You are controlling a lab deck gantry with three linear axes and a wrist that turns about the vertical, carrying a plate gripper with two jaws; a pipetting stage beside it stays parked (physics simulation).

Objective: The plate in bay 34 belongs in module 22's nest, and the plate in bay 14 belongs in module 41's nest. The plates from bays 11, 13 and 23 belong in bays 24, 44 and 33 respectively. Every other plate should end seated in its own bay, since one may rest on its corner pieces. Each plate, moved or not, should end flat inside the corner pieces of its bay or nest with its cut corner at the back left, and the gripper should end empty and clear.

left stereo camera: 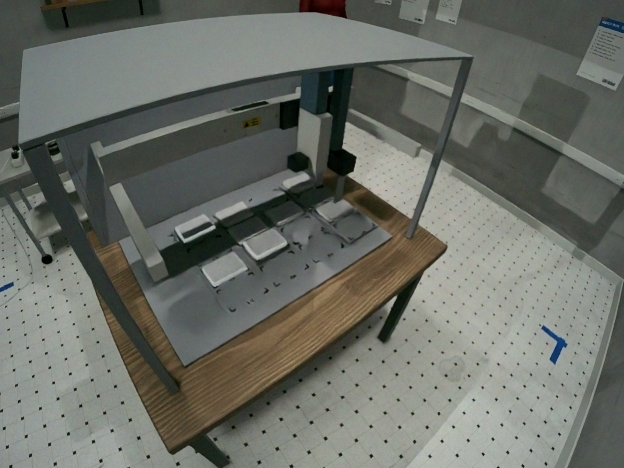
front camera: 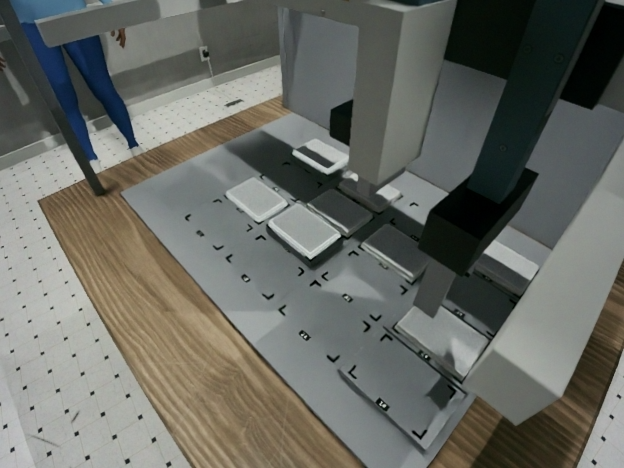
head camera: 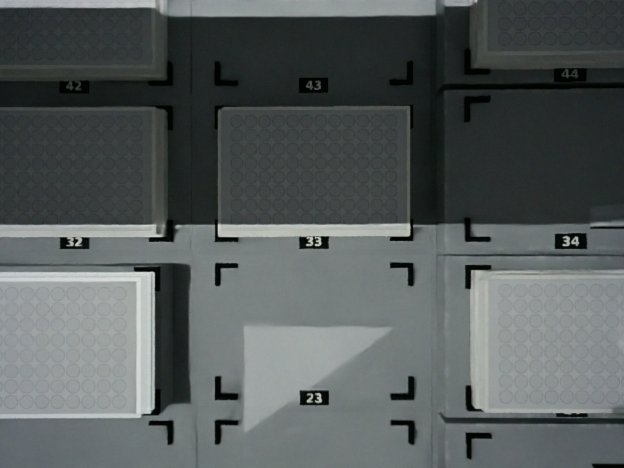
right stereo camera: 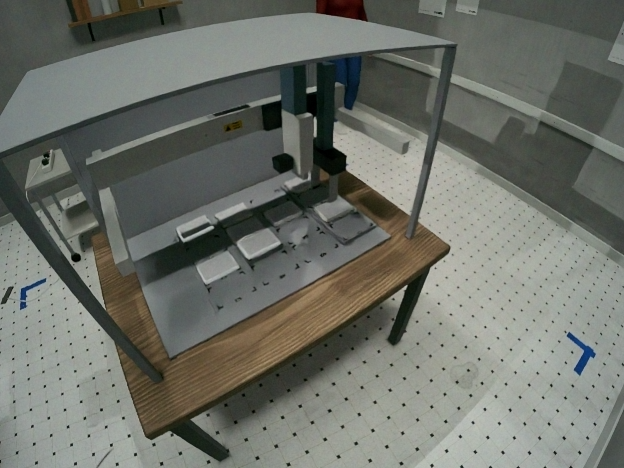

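Note:
My gripper is open and empty, raised above the white plate in bay 24; its back jaw is hidden in the front view. Plates lie in bay 33 and bay 44, within the corner pieces visible. One plate sits on module 22, another plate on module 41. Other plates lie in bay 32, bay 42 and bay 21. Most cut corners are too small to tell.
The pipetting stage's pale column stands left of the gripper. A long pale beam crosses the front view at right. The bay 34 label and bay 23 label show beside bays without plates. A grey frame post stands at right.

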